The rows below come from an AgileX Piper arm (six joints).
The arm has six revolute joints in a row. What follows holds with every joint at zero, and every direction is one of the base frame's. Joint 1 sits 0.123 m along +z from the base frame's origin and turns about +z. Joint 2 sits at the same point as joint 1 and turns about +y. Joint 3 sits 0.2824 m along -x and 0.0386 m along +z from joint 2 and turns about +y. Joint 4 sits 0.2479 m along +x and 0.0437 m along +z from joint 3 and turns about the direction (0.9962, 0, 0.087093). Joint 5 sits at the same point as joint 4 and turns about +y. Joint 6 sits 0.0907 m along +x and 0.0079 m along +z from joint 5 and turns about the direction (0.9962, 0, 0.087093). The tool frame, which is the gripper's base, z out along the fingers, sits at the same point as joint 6; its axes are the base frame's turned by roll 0, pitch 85 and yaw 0 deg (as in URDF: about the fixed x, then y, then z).
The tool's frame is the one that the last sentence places.
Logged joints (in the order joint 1, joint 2, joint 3, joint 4, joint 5, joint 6), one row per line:
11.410, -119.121, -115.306, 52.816, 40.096, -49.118
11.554, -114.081, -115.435, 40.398, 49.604, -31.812
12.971, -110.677, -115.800, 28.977, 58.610, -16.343
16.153, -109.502, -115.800, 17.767, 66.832, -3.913
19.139, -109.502, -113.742, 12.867, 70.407, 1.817
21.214, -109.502, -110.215, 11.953, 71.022, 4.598
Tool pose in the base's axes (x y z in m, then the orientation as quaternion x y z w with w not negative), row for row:
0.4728, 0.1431, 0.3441, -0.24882, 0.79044, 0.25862, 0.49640
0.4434, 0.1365, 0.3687, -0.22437, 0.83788, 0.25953, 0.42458
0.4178, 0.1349, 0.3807, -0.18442, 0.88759, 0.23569, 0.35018
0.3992, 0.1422, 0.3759, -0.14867, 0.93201, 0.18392, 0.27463
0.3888, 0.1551, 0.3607, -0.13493, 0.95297, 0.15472, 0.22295
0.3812, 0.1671, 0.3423, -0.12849, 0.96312, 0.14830, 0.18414
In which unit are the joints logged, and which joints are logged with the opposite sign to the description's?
The joints are logged in degrees. Opposite sign: joint 2.
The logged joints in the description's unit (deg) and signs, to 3 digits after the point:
11.410, 119.121, -115.306, 52.816, 40.096, -49.118
11.554, 114.081, -115.435, 40.398, 49.604, -31.812
12.971, 110.677, -115.800, 28.977, 58.610, -16.343
16.153, 109.502, -115.800, 17.767, 66.832, -3.913
19.139, 109.502, -113.742, 12.867, 70.407, 1.817
21.214, 109.502, -110.215, 11.953, 71.022, 4.598

